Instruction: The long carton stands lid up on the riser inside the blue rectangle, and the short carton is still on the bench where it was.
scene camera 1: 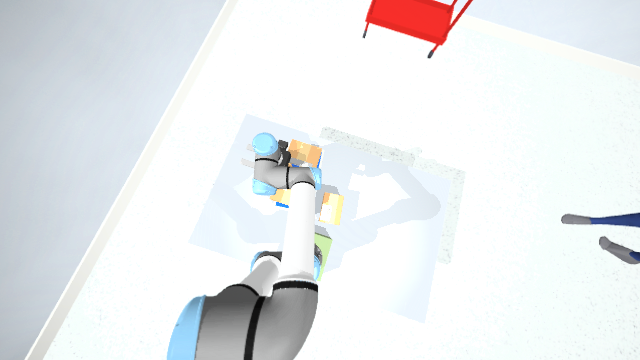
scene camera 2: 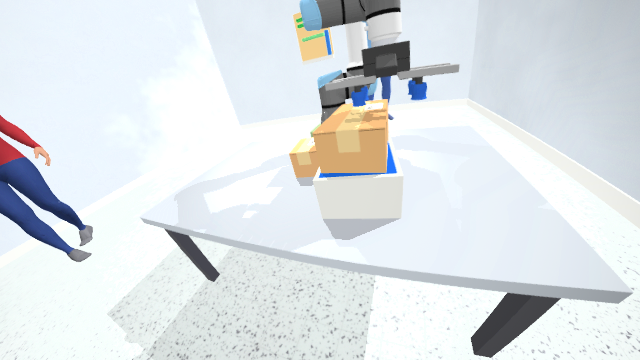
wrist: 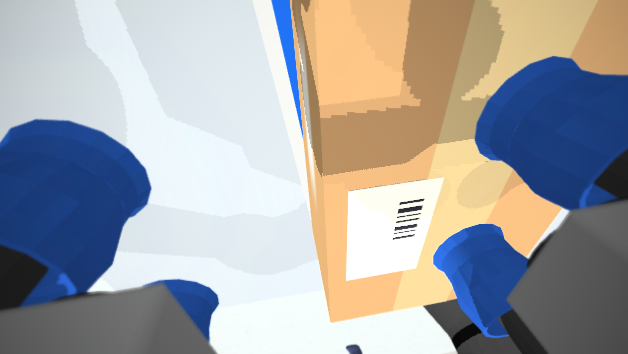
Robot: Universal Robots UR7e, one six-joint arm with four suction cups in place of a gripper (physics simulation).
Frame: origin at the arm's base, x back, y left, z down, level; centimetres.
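Seen in the pictures: end effector, tool point: point(scene camera 2: 387, 98) point(wrist: 325, 223).
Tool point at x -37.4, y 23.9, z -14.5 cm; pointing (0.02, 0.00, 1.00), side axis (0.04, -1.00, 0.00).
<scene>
Pixels of each thing's top centre, then the offset from my tool point to it. Level surfaces: height alone.
- long carton, middle of its top: point(wrist: 481, 149) point(scene camera 2: 357, 112) point(scene camera 1: 296, 172) dx -0.3, dy -8.1, dz +2.5 cm
- white riser, middle of its top: point(wrist: 403, 83) point(scene camera 2: 358, 147) point(scene camera 1: 299, 177) dx -0.3, dy -8.9, dz +12.8 cm
- rectangle, middle of its top: point(wrist: 403, 83) point(scene camera 2: 358, 147) dx -0.3, dy -8.9, dz +12.8 cm
- short carton, middle of its top: point(scene camera 2: 307, 144) point(scene camera 1: 332, 208) dx +10.6, dy -29.8, dz +14.5 cm
- bench, its level: dz +24.8 cm
The long carton point(scene camera 1: 305, 151) point(scene camera 2: 351, 150) point(wrist: 380, 140) stands upright on the white riser point(scene camera 2: 358, 199) point(wrist: 269, 30). Its taped, labelled face is up. Blue of the rectangle point(scene camera 2: 393, 162) point(wrist: 287, 55) shows at its front and along one side; the arm hides part of the carton in scene camera 1. The short carton point(scene camera 1: 332, 208) point(scene camera 2: 306, 170) stands on the bench point(scene camera 1: 415, 280) point(scene camera 2: 475, 240) beside the riser. My gripper point(scene camera 2: 388, 94) point(wrist: 320, 215) is open, with no carton hanging from it. Some cups are over or close above the long carton's lid, others out past its side. Contact cannot be told.
A green box point(scene camera 1: 325, 245) stands near the arm's base, beyond the short carton. A red cart point(scene camera 1: 412, 20) stands on the floor away from the bench. A person in a red top point(scene camera 2: 15, 152) is at the left in scene camera 2.
</scene>
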